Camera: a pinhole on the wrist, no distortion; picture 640 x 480 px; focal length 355.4 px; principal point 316.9 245.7 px. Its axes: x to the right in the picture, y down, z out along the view. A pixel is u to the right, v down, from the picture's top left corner.
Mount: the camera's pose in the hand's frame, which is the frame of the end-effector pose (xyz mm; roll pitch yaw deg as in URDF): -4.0 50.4 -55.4 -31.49 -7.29 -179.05
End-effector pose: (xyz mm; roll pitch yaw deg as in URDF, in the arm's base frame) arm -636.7 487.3 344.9 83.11 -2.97 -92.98
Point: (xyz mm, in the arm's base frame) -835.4 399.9 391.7
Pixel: 214 86
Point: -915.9 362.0 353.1
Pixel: 211 133
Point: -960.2 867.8 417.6
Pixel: outside the picture
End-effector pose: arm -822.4 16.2 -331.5 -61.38 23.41 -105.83
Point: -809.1 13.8 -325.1
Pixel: 357 268
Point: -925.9 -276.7 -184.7
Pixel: 86 415
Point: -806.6 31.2 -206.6
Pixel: 489 380
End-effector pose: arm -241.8 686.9 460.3 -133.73 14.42 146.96
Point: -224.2 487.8 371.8
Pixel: 503 156
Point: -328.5 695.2 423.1
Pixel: 108 251
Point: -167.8 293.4 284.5
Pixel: 574 110
